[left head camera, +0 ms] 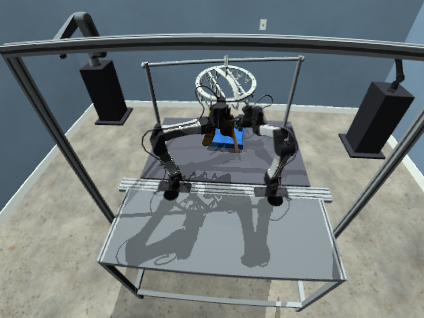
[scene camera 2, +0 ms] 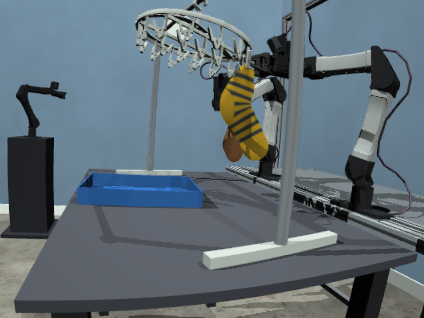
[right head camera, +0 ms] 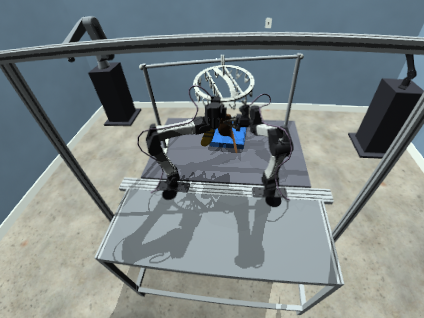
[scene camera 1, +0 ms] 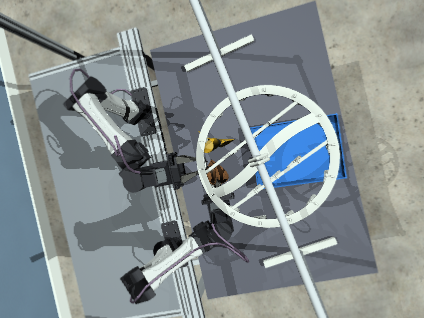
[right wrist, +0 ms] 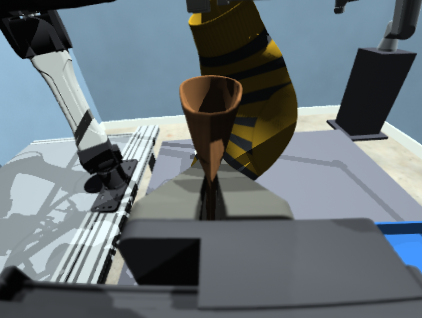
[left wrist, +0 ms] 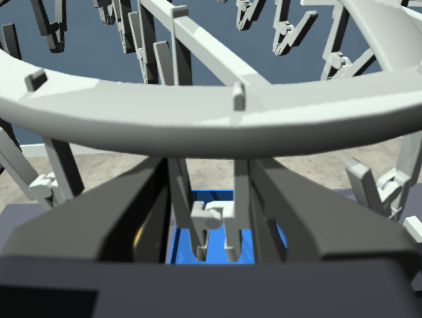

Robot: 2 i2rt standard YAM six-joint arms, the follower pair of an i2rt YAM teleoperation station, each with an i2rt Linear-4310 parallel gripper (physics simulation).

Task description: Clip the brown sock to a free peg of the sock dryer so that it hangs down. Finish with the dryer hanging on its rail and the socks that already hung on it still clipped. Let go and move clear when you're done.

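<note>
The brown sock (scene camera 1: 218, 173) (scene camera 2: 231, 147) (right wrist: 210, 122) has its cuff open and facing upward in the right wrist view. My right gripper (right wrist: 210, 159) is shut on it, below the yellow sock's cuff level. My left gripper (left wrist: 209, 158) (scene camera 1: 196, 169) is shut on the handles of a peg (left wrist: 214, 212) under the ring's near edge; the peg's jaw tips stand apart with no sock between them. The dryer ring (scene camera 1: 332, 150) (left wrist: 150, 110) hangs from the rail (scene camera 1: 226, 75). A yellow, dark-striped sock (scene camera 2: 243, 110) (right wrist: 250, 95) hangs from it beside the left gripper.
A blue tray (scene camera 1: 343, 155) (scene camera 2: 140, 197) sits on the dark table below the dryer. The rail's post (scene camera 2: 295, 150) and white foot (scene camera 2: 270, 251) stand at the side. Other pegs hang around the ring. Both arms reach in close together.
</note>
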